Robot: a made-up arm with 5 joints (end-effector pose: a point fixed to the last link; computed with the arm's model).
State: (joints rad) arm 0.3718 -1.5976 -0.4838 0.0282 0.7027
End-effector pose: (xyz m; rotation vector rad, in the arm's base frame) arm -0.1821 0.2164 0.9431 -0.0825 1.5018 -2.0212
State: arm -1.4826 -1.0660 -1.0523 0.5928 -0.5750
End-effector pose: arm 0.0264 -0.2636 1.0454 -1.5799 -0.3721 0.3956
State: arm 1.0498 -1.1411 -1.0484 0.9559 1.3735
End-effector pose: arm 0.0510 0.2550 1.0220 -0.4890 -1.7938 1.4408
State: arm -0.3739 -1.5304 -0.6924 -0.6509 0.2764
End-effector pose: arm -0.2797 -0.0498 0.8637 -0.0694 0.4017 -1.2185
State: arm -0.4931 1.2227 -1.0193 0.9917 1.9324
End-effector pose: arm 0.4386 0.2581 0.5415 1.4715 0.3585 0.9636
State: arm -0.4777 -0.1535 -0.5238 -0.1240 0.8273
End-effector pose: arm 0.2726 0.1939 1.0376 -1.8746 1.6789 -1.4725
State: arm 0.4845 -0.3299 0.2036 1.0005 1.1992
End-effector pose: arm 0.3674 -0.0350 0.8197 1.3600 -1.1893 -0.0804
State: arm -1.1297 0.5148 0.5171 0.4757 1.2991
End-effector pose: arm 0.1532 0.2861 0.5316 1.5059 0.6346 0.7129
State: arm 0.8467 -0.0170 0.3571 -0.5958 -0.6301
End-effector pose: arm 0.3504 -0.1771 0.8511 -0.9701 2.2696 -0.0118
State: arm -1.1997 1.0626 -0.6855 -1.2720 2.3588
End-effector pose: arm 0.2265 0.4314 0.6679 -0.8257 1.4266 -2.6545
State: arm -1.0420 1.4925 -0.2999 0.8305 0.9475
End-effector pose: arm 0.1610 0.2663 0.3418 1.1981 0.5378 0.0786
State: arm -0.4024 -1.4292 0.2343 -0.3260 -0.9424
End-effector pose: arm -0.0567 -0.0044 1.0112 -1.5878 0.2123 -0.1437
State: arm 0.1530 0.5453 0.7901 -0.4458 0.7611
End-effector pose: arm 0.3806 0.0568 0.5351 1.6027 -1.2789 -0.2042
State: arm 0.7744 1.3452 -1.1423 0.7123 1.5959
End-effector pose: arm 0.4562 -0.2340 0.5306 1.1851 -1.0083 -0.0782
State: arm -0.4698 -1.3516 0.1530 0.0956 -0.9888
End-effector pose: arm -0.0141 0.0034 1.0417 -1.7795 0.4172 0.2387
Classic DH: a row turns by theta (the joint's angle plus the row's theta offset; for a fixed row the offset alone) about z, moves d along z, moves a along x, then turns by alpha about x. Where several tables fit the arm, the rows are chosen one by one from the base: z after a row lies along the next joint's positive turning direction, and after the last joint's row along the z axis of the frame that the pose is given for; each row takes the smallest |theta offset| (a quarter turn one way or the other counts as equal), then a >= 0, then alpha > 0; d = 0 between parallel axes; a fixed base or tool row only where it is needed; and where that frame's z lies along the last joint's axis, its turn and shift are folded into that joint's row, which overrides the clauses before.
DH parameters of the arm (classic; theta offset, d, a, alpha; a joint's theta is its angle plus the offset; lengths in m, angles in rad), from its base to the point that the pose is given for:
base (fixed): 0.1865 0 0.1079 3.1416
joint 1: 0.1865 -0.654 -0.001 1.5708
joint 2: -1.2108 0 0.1902 0
joint 3: 1.1906 0 0.198 0
joint 4: -1.5506 0.042 0.028 1.5708
joint 5: 1.5708 -0.077 0.029 -1.5708
tool (fixed): 3.1416 -0.022 0 0

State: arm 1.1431 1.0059 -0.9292 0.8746 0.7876
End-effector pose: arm 0.3622 -0.3537 0.6322 0.8658 -1.9147 -0.8531
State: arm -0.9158 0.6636 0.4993 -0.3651 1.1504
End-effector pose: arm 0.2331 0.3068 0.5250 1.9608 -0.1193 0.9063
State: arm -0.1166 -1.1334 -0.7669 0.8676 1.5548
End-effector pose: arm -0.0621 0.0652 1.0419 0.6718 -1.9350 1.9895
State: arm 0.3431 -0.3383 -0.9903 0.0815 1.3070
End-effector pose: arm 0.1918 0.0645 1.1121 0.2347 -2.1173 1.9202
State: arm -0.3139 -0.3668 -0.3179 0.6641 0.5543
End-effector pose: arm 0.2957 0.1638 1.0055 2.2270 -1.6284 0.6516
